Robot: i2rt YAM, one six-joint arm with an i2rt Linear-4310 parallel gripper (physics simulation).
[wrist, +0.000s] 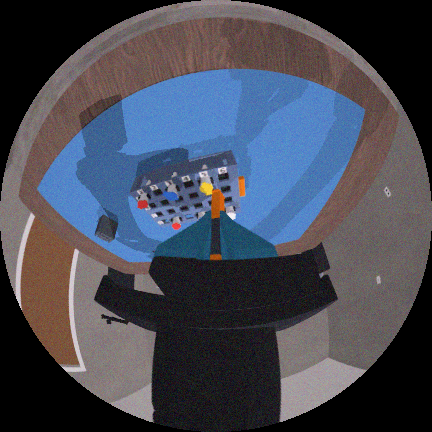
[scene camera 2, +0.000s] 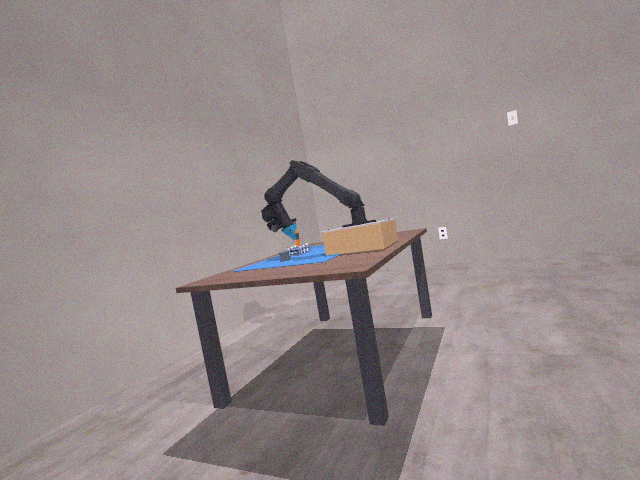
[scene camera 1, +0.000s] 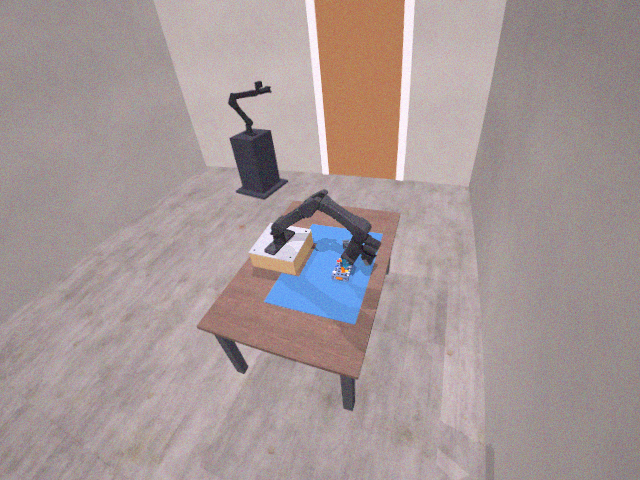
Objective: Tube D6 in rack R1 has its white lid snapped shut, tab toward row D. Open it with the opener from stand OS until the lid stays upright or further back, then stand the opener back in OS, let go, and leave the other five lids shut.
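Frame: origin at the arm's base, x ahead, y left, z up, level; metres.
Seen in the pictures: gripper, fingertip midpoint: [wrist: 215, 215] [scene camera 2: 295, 239] [scene camera 1: 344, 266]; arm's base, origin of the base link: [scene camera 2: 359, 224] [scene camera 1: 280, 242].
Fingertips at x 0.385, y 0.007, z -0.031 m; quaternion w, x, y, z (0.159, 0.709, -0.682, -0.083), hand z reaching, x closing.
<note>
Offsets run from my fingertips to a thing's top centre. "pt": to the spot under its first point. Level surfaces: height alone.
My gripper [scene camera 1: 345, 262] [scene camera 2: 294, 235] [wrist: 215, 215], with teal fingers, is shut on the opener @(0.011 m back, 0.002 m right, 0.047 m up) [scene camera 2: 297, 240] [wrist: 217, 202], whose orange end points down over rack R1 @(0.026 m back, 0.024 m left, 0.029 m down) [scene camera 1: 334, 275] [wrist: 220, 159]. A white lid @(0.044 m back, 0.026 m right, 0.029 m down) [wrist: 231, 216] at the rack's near right, beside the opener in the wrist view, is partly hidden by a finger; I cannot tell its angle or whether the opener touches it. Yellow @(0.007 m ahead, 0.006 m left, 0.029 m down) [wrist: 206, 188], blue @(0.001 m back, 0.045 m left, 0.029 m down) [wrist: 171, 195], dark red @(0.011 m back, 0.082 m left, 0.029 m down) [wrist: 142, 204] and bright red @(0.063 m back, 0.049 m left, 0.029 m down) [wrist: 176, 226] lids also show. A dark grey block @(0.101 m back, 0.214 m left, 0.031 m down) [scene camera 2: 284, 255] [wrist: 106, 228], apparently stand OS, stands apart from the rack.
An orange block @(pt 0.009 m back, 0.039 m right, 0.048 m down) [wrist: 242, 186] sits at the rack's right side in the wrist view. The rack stands on a blue mat @(0.071 m down) [scene camera 1: 320, 297] [wrist: 190, 110] on a wooden table @(0.074 m down) [scene camera 1: 268, 330]. The arm's base stands on a wooden box [scene camera 1: 273, 264] [scene camera 2: 356, 240] beside the mat.
</note>
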